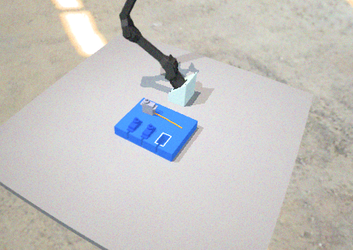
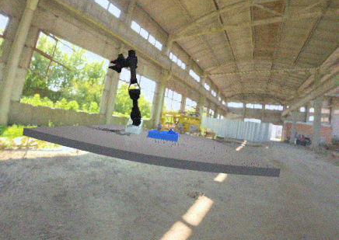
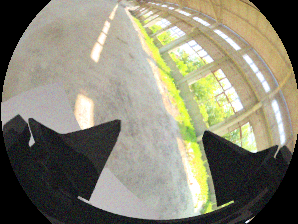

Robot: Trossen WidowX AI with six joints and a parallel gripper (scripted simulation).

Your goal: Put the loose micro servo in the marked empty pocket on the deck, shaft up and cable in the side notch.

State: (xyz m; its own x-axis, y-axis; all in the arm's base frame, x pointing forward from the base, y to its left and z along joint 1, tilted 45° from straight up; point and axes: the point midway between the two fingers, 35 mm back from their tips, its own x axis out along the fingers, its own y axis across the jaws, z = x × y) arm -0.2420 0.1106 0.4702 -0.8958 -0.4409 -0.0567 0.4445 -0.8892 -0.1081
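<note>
Now: the deck 50 cm below my gripper tip, 44 cm ahead of it and 30 cm to the left of it.
</note>
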